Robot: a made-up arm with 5 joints. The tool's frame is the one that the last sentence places. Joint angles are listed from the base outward.
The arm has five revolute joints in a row. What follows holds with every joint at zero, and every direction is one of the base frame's. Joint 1 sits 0.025 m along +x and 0.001 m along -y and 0.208 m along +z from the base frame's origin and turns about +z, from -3.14 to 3.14 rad. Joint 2 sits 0.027 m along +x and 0.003 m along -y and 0.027 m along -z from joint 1 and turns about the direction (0, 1, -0.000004), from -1.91 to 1.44 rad. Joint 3 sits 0.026 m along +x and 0.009 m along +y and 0.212 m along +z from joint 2 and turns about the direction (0, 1, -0.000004), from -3.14 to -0.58 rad. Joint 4 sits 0.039 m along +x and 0.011 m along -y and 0.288 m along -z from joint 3 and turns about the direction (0, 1, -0.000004), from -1.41 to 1.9 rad. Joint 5 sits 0.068 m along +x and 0.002 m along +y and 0.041 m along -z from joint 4 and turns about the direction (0, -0.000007, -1), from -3.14 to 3.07 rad. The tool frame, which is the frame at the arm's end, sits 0.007 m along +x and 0.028 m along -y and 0.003 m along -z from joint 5; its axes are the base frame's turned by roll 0.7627, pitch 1.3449 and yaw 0.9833 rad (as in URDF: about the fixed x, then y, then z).
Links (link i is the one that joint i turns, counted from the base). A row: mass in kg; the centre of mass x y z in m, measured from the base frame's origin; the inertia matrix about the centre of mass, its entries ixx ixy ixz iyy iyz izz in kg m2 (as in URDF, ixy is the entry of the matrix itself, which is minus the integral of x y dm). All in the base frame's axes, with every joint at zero. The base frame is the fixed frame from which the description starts. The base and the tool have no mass.
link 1: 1.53; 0.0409 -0.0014 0.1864; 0.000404 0 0 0.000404 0 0.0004
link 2: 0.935; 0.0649 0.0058 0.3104; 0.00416 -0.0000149 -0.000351 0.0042 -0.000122 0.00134
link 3: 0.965; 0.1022 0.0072 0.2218; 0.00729 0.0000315 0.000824 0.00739 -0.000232 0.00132
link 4: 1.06; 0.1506 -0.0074 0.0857; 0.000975 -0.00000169 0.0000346 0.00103 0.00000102 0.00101
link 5: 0.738; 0.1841 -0.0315 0.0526; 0.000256 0 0 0.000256 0 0.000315
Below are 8 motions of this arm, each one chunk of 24 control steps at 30 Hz.
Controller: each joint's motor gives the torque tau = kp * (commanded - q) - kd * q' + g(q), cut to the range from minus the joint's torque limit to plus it. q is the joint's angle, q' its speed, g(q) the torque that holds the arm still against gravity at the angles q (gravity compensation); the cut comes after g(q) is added. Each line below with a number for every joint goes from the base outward.
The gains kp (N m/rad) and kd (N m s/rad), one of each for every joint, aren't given. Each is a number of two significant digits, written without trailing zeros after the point. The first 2 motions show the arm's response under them.
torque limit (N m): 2.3 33 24 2.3 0.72
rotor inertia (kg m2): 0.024 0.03 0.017 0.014 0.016
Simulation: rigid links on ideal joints. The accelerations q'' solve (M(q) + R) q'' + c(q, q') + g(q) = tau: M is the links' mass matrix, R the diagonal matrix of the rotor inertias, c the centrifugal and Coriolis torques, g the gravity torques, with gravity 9.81 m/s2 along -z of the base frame. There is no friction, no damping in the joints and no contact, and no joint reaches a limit. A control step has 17 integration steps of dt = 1/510 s. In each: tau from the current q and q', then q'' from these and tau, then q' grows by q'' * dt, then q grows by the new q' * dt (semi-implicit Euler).
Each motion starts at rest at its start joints. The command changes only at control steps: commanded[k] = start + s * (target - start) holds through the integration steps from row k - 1 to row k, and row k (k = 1, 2, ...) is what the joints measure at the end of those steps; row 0 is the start. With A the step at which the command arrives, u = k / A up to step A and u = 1 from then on. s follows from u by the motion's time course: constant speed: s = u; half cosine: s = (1 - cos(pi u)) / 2; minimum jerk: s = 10 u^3 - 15 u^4 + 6 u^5; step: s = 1 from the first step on.
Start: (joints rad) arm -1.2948 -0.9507 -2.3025 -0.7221 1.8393
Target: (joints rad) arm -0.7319 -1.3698 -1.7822 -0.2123 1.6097
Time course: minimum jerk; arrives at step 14
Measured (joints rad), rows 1 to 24:
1: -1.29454 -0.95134 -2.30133 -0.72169 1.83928
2: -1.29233 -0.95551 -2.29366 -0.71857 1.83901
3: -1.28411 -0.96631 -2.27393 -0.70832 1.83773
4: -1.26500 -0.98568 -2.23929 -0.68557 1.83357
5: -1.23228 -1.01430 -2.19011 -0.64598 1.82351
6: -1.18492 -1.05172 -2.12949 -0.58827 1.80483
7: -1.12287 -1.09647 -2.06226 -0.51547 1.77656
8: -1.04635 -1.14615 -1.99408 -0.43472 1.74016
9: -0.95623 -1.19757 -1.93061 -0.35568 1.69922
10: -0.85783 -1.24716 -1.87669 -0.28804 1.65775
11: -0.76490 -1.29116 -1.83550 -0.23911 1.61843
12: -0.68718 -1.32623 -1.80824 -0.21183 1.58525
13: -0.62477 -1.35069 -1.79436 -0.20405 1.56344
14: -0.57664 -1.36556 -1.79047 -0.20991 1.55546
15: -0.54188 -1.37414 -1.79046 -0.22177 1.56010
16: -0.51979 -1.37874 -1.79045 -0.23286 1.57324
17: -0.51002 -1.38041 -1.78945 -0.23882 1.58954
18: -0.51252 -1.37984 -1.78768 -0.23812 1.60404
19: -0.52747 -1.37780 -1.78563 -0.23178 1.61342
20: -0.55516 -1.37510 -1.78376 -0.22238 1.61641
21: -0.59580 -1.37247 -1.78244 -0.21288 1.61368
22: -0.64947 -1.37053 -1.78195 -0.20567 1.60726
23: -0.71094 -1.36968 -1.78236 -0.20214 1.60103
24: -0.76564 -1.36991 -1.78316 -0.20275 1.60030
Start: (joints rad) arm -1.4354 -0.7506 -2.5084 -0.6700 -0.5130
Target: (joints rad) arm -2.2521 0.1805 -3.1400 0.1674 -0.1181
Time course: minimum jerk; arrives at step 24
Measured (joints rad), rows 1 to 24:
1: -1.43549 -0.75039 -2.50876 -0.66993 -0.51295
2: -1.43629 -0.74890 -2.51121 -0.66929 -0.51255
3: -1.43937 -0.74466 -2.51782 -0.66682 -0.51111
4: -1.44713 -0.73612 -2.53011 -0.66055 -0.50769
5: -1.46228 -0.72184 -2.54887 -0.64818 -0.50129
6: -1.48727 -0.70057 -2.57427 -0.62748 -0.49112
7: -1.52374 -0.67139 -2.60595 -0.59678 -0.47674
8: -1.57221 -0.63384 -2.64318 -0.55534 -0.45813
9: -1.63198 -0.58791 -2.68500 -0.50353 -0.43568
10: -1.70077 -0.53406 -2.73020 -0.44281 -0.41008
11: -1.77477 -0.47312 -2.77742 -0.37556 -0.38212
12: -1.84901 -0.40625 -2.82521 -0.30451 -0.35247
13: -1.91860 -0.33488 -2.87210 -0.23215 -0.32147
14: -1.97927 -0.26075 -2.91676 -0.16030 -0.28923
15: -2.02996 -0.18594 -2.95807 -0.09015 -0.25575
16: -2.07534 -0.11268 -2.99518 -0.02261 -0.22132
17: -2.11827 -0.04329 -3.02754 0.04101 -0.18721
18: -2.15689 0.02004 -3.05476 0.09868 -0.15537
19: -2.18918 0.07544 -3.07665 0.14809 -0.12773
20: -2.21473 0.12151 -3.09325 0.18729 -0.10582
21: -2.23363 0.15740 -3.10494 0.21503 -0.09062
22: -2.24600 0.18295 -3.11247 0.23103 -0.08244
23: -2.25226 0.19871 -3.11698 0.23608 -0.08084
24: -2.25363 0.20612 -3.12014 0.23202 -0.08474
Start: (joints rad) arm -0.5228 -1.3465 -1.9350 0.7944 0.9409
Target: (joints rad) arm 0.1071 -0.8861 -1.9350 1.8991 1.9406
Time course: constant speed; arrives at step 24
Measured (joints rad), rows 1 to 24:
1: -0.51952 -1.34289 -1.93935 0.80177 0.94746
2: -0.50833 -1.33583 -1.94460 0.82176 0.96838
3: -0.48710 -1.32541 -1.94802 0.85485 1.00568
4: -0.45578 -1.31131 -1.94898 0.89932 1.05650
5: -0.41654 -1.29361 -1.94777 0.95225 1.11476
6: -0.37329 -1.27289 -1.94501 1.01029 1.17357
7: -0.33099 -1.25003 -1.94140 1.07022 1.22744
8: -0.29433 -1.22602 -1.93762 1.12949 1.27371
9: -0.26615 -1.20180 -1.93426 1.18633 1.31281
10: -0.24611 -1.17817 -1.93176 1.23977 1.34755
11: -0.23067 -1.15571 -1.93038 1.28953 1.38158
12: -0.21472 -1.13472 -1.93011 1.33591 1.41789
13: -0.19416 -1.11521 -1.93077 1.37963 1.45782
14: -0.16790 -1.09690 -1.93204 1.42172 1.50102
15: -0.13787 -1.07940 -1.93355 1.46324 1.54602
16: -0.10735 -1.06221 -1.93496 1.50511 1.59120
17: -0.07883 -1.04488 -1.93604 1.54800 1.63542
18: -0.05286 -1.02708 -1.93663 1.59222 1.67825
19: -0.02832 -1.00867 -1.93675 1.63779 1.71986
20: -0.00365 -0.98964 -1.93647 1.68447 1.76065
21: 0.02198 -0.97011 -1.93594 1.73183 1.80108
22: 0.04841 -0.95028 -1.93533 1.77943 1.84153
23: 0.07496 -0.93034 -1.93476 1.82686 1.88230
24: 0.10119 -0.91045 -1.93433 1.87386 1.92357

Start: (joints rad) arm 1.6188 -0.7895 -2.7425 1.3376 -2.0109
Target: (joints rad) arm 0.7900 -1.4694 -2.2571 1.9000 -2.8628
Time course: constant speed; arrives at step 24
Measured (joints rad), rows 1 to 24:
1: 1.61416 -0.79960 -2.72640 1.33991 -2.01436
2: 1.59920 -0.81558 -2.70479 1.35517 -2.02723
3: 1.57225 -0.83556 -2.68276 1.38432 -2.05284
4: 1.53402 -0.85889 -2.66167 1.42123 -2.09109
5: 1.48733 -0.88501 -2.64171 1.45801 -2.13915
6: 1.43710 -0.91335 -2.62269 1.48882 -2.19270
7: 1.38797 -0.94330 -2.60431 1.51154 -2.24685
8: 1.34299 -0.97426 -2.58621 1.52741 -2.29727
9: 1.30340 -1.00566 -2.56808 1.53959 -2.34119
10: 1.26894 -1.03701 -2.54965 1.55159 -2.37781
11: 1.23839 -1.06794 -2.53073 1.56612 -2.40827
12: 1.21013 -1.09817 -2.51123 1.58451 -2.43494
13: 1.18251 -1.12756 -2.49113 1.60686 -2.46067
14: 1.15414 -1.15610 -2.47051 1.63235 -2.48797
15: 1.12402 -1.18391 -2.44953 1.65975 -2.51845
16: 1.09165 -1.21119 -2.42837 1.68782 -2.55263
17: 1.05698 -1.23823 -2.40723 1.71553 -2.59005
18: 1.02036 -1.26529 -2.38627 1.74218 -2.62953
19: 0.98241 -1.29259 -2.36559 1.76747 -2.66970
20: 0.94390 -1.32027 -2.34521 1.79140 -2.70931
21: 0.90554 -1.34836 -2.32510 1.81421 -2.74752
22: 0.86790 -1.37680 -2.30517 1.83633 -2.78405
23: 0.83136 -1.40550 -2.28533 1.85819 -2.81906
24: 0.79602 -1.43430 -2.26546 1.88018 -2.85308

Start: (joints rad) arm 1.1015 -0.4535 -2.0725 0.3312 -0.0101
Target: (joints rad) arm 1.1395 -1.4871 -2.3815 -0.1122 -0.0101
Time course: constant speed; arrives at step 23
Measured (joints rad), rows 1 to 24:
1: 1.10279 -0.45967 -2.07030 0.33808 -0.00877
2: 1.10586 -0.47462 -2.07182 0.35426 -0.00404
3: 1.10939 -0.49925 -2.07943 0.37105 0.00350
4: 1.11198 -0.53331 -2.09266 0.37677 0.01133
5: 1.11329 -0.57552 -2.11016 0.36370 0.01638
6: 1.11389 -0.62411 -2.13042 0.33112 0.01631
7: 1.11430 -0.67718 -2.15197 0.28430 0.01033
8: 1.11470 -0.73284 -2.17353 0.23132 -0.00057
9: 1.11516 -0.78928 -2.19405 0.17987 -0.01401
10: 1.11579 -0.84485 -2.21279 0.13522 -0.02701
11: 1.11665 -0.89828 -2.22940 0.09980 -0.03686
12: 1.11781 -0.94877 -2.24385 0.07372 -0.04179
13: 1.11926 -0.99611 -2.25644 0.05557 -0.04128
14: 1.12100 -1.04057 -2.26764 0.04325 -0.03606
15: 1.12297 -1.08279 -2.27804 0.03444 -0.02773
16: 1.12510 -1.12362 -2.28822 0.02699 -0.01829
17: 1.12731 -1.16392 -2.29866 0.01909 -0.00965
18: 1.12951 -1.20445 -2.30973 0.00938 -0.00326
19: 1.13163 -1.24579 -2.32163 -0.00298 0.00014
20: 1.13362 -1.28829 -2.33440 -0.01832 0.00054
21: 1.13546 -1.33207 -2.34796 -0.03648 -0.00151
22: 1.13714 -1.37703 -2.36213 -0.05698 -0.00509
23: 1.13867 -1.42295 -2.37668 -0.07911 -0.00921
24: 1.13997 -1.46380 -2.39358 -0.10691 -0.01511

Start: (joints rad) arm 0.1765 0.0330 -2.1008 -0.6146 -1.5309
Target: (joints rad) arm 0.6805 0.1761 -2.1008 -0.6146 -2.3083
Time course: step
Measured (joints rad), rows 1 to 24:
1: 0.18301 0.06108 -2.12929 -0.63166 -1.55445
2: 0.20038 0.08965 -2.12921 -0.64973 -1.62251
3: 0.22680 0.11918 -2.11527 -0.65670 -1.73474
4: 0.26049 0.14836 -2.10023 -0.64685 -1.89179
5: 0.30036 0.17341 -2.08902 -0.62210 -2.09336
6: 0.34679 0.19178 -2.08276 -0.58979 -2.30313
7: 0.40051 0.20308 -2.08069 -0.55916 -2.47799
8: 0.46178 0.20819 -2.08164 -0.53856 -2.61466
9: 0.53109 0.20861 -2.08438 -0.53208 -2.71450
10: 0.60885 0.20600 -2.08784 -0.53856 -2.77777
11: 0.68861 0.20175 -2.09115 -0.55358 -2.80476
12: 0.76211 0.19668 -2.09404 -0.57241 -2.79542
13: 0.82859 0.19151 -2.09654 -0.59063 -2.74863
14: 0.88794 0.18672 -2.09860 -0.60510 -2.66332
15: 0.93999 0.18264 -2.10015 -0.61462 -2.53872
16: 0.98443 0.17933 -2.10137 -0.61985 -2.38829
17: 1.02037 0.17656 -2.10243 -0.62249 -2.25345
18: 1.04682 0.17430 -2.10322 -0.62362 -2.16484
19: 1.06321 0.17270 -2.10361 -0.62375 -2.13011
20: 1.06934 0.17182 -2.10362 -0.62323 -2.14810
21: 1.06543 0.17164 -2.10331 -0.62226 -2.20526
22: 1.05196 0.17209 -2.10273 -0.62082 -2.27784
23: 1.02942 0.17311 -2.10191 -0.61872 -2.34353
24: 0.99813 0.17461 -2.10091 -0.61577 -2.38697

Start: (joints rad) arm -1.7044 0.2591 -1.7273 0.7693 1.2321
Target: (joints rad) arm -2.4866 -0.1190 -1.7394 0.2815 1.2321
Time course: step
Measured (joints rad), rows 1 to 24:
1: -1.70727 0.21227 -1.68543 0.74998 1.23257
2: -1.71626 0.12754 -1.65888 0.74359 1.23746
3: -1.73262 0.04779 -1.68848 0.73151 1.24540
4: -1.75818 -0.02376 -1.73278 0.64233 1.25117
5: -1.79582 -0.08341 -1.76573 0.44593 1.25199
6: -1.84932 -0.12941 -1.78574 0.22869 1.24719
7: -1.92219 -0.16253 -1.79366 0.07364 1.23850
8: -2.01496 -0.18090 -1.79173 0.01188 1.22924
9: -2.12354 -0.18339 -1.78280 0.03488 1.22283
10: -2.24115 -0.17198 -1.76921 0.11354 1.22148
11: -2.36194 -0.15106 -1.75289 0.21335 1.22547
12: -2.47647 -0.12603 -1.73587 0.30549 1.23103
13: -2.57348 -0.10261 -1.72086 0.37248 1.23297
14: -2.65558 -0.08482 -1.71101 0.40872 1.23205
15: -2.72589 -0.07475 -1.70782 0.41647 1.22959
16: -2.78659 -0.07274 -1.71079 0.40185 1.22659
17: -2.83897 -0.07762 -1.71804 0.37244 1.22363
18: -2.88361 -0.08733 -1.72722 0.33605 1.22092
19: -2.92049 -0.09942 -1.73618 0.29975 1.21852
20: -2.94917 -0.11153 -1.74347 0.26908 1.21650
21: -2.96895 -0.12182 -1.74832 0.24750 1.21492
22: -2.97914 -0.12911 -1.75059 0.23629 1.21391
23: -2.97925 -0.13295 -1.75059 0.23485 1.21359
24: -2.96908 -0.13354 -1.74887 0.24117 1.21398

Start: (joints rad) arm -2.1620 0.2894 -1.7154 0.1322 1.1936
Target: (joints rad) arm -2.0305 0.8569 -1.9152 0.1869 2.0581
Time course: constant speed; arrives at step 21
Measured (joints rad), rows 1 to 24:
1: -2.16175 0.29686 -1.72470 0.12981 1.19947
2: -2.16078 0.31065 -1.73827 0.12384 1.21828
3: -2.15865 0.32873 -1.75085 0.11603 1.25226
4: -2.15507 0.35060 -1.76123 0.11012 1.29955
5: -2.14987 0.37583 -1.76979 0.10953 1.35557
6: -2.14307 0.40373 -1.77720 0.11553 1.41467
7: -2.13483 0.43341 -1.78410 0.12697 1.47179
8: -2.12545 0.46399 -1.79098 0.14112 1.52353
9: -2.11532 0.49469 -1.79821 0.15497 1.56865
10: -2.10489 0.52492 -1.80603 0.16619 1.60786
11: -2.09456 0.55432 -1.81456 0.17367 1.64321
12: -2.08470 0.58269 -1.82381 0.17740 1.67726
13: -2.07560 0.61006 -1.83365 0.17818 1.71227
14: -2.06742 0.63660 -1.84390 0.17714 1.74972
15: -2.06025 0.66257 -1.85435 0.17540 1.79009
16: -2.05403 0.68826 -1.86481 0.17389 1.83295
17: -2.04867 0.71395 -1.87511 0.17320 1.87731
18: -2.04400 0.73985 -1.88517 0.17362 1.92197
19: -2.03980 0.76609 -1.89495 0.17520 1.96592
20: -2.03588 0.79271 -1.90449 0.17779 2.00851
21: -2.03202 0.81968 -1.91383 0.18115 2.04959
22: -2.02822 0.83950 -1.91331 0.18708 2.08391
23: -2.02467 0.85357 -1.90894 0.19688 2.10353
24: -2.02156 0.86336 -1.90559 0.20877 2.10624

